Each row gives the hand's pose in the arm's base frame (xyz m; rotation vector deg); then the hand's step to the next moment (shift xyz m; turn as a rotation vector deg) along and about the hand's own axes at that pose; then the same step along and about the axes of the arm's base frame.
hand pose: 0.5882 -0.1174 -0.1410 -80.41 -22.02 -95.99
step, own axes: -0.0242 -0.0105 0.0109 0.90 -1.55 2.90
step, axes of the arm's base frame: -0.0022 0.0239 -0.0154 0.65 2.55 2.17
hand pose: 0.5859 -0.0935 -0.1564 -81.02 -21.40 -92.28
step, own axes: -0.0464 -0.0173 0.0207 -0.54 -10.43 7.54
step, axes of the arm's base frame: -0.0052 0.0444 -0.0297 -3.60 11.22 5.21
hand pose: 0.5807 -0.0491 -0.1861 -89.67 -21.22 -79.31
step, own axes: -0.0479 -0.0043 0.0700 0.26 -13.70 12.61
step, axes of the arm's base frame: 0.0231 0.0754 -0.0315 -2.85 16.56 8.03
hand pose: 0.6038 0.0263 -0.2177 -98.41 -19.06 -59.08
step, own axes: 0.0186 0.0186 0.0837 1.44 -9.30 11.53
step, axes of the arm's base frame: 0.0628 0.0612 -0.0036 0.21 13.52 6.21
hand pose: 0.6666 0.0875 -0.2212 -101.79 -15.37 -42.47
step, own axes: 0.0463 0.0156 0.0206 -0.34 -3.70 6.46
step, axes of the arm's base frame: 0.0513 0.0053 0.0124 0.03 7.28 1.61
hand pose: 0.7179 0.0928 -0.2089 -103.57 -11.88 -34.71
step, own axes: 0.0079 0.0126 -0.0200 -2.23 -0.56 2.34
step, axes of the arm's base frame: 0.0062 -0.0240 -0.0025 -1.44 2.72 -1.13
